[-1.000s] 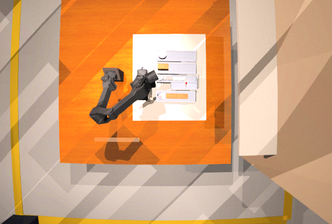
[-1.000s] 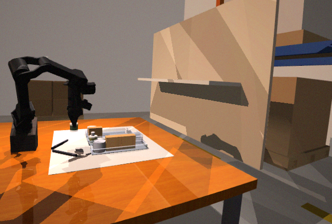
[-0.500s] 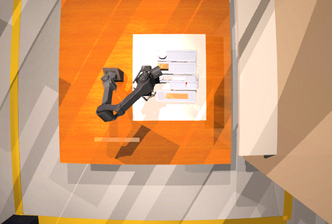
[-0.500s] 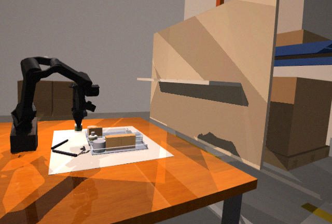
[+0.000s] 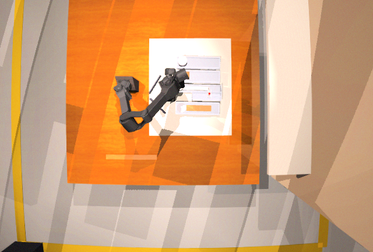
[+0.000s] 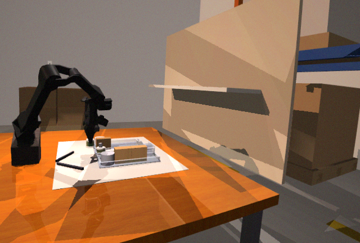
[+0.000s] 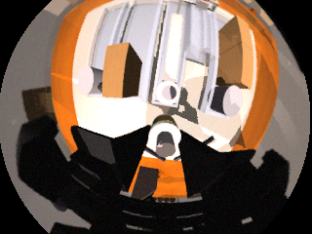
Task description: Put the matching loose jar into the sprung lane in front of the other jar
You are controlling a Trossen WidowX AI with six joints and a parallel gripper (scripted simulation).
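My gripper tip is 20 cm short of the rack, 6 cm above it and 4 cm to the left of it.
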